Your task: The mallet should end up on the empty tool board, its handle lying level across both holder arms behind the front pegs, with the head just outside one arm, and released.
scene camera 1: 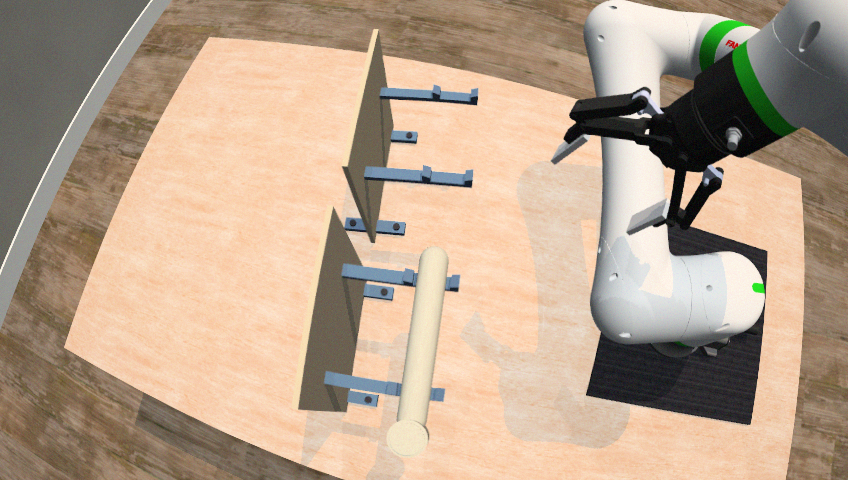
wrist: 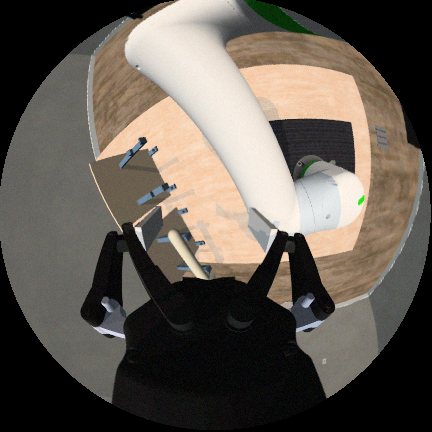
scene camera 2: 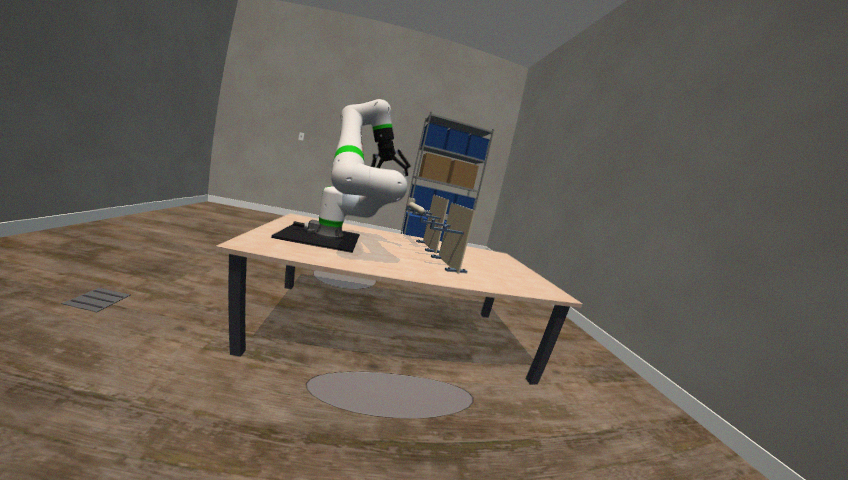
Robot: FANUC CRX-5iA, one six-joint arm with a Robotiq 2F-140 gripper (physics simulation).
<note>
My gripper (scene camera 1: 595,191) is open, with nothing in its grasp. I also see a mallet (scene camera 1: 407,438), a tool board (scene camera 2: 457,229) and a tool board (scene camera 2: 439,205).
The mallet is seen too in the wrist view (wrist: 175,237). My gripper is seen too in the wrist view (wrist: 205,216).
</note>
